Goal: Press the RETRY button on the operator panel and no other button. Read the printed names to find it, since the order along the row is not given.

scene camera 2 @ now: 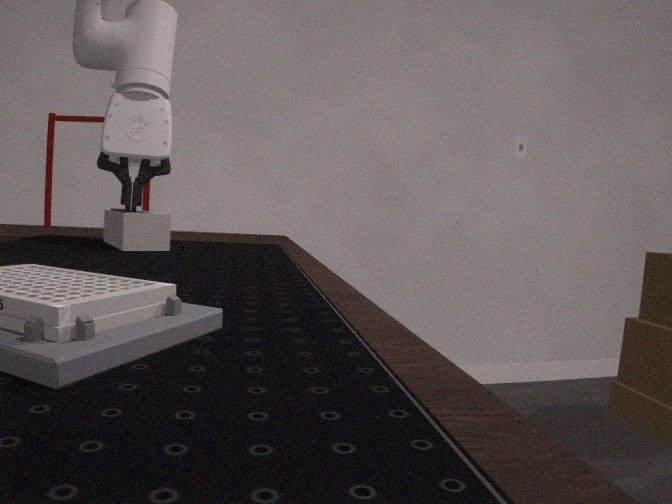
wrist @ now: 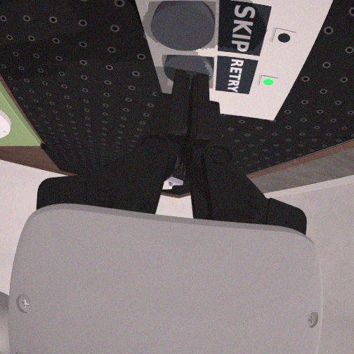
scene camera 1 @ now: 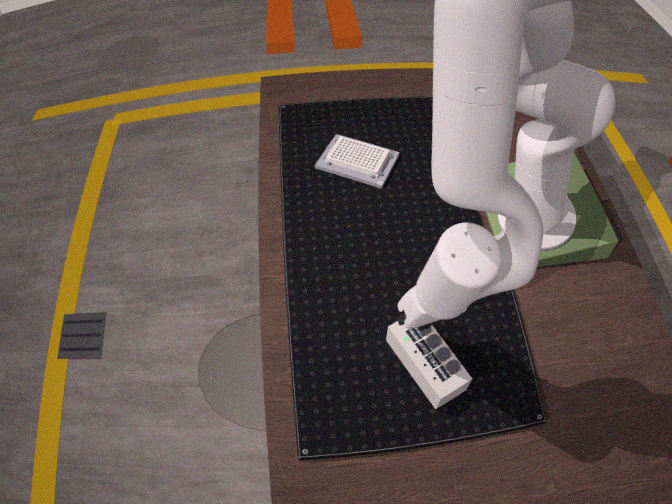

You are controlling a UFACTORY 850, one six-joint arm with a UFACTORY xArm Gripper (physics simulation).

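Note:
The operator panel [scene camera 1: 447, 389] [scene camera 2: 146, 232] [wrist: 295, 65] is a white box with a row of round grey buttons, dark name labels and small lamps. In the wrist view the RETRY label [wrist: 234, 75] is beside the end button [wrist: 187, 61], and the SKIP button [wrist: 182, 25] is next to it. The lamp [wrist: 268, 82] [scene camera 1: 406, 339] beside RETRY is lit green; the SKIP lamp [wrist: 284, 37] is dark. My gripper [wrist: 186, 92] [scene camera 2: 130, 208] is shut and empty, pointing down, with its fingertips at the RETRY button and covering part of it. The fingertips are hidden in scene camera 1.
A white well plate [scene camera 1: 358, 154] [scene camera 2: 81, 292] sits on a grey holder [scene camera 1: 352, 177] [scene camera 2: 135, 341] toward the far end of the black mat [scene camera 1: 347, 244]. The arm's green base block [scene camera 1: 583, 249] stands at the right. The other buttons lie close beside RETRY along the panel.

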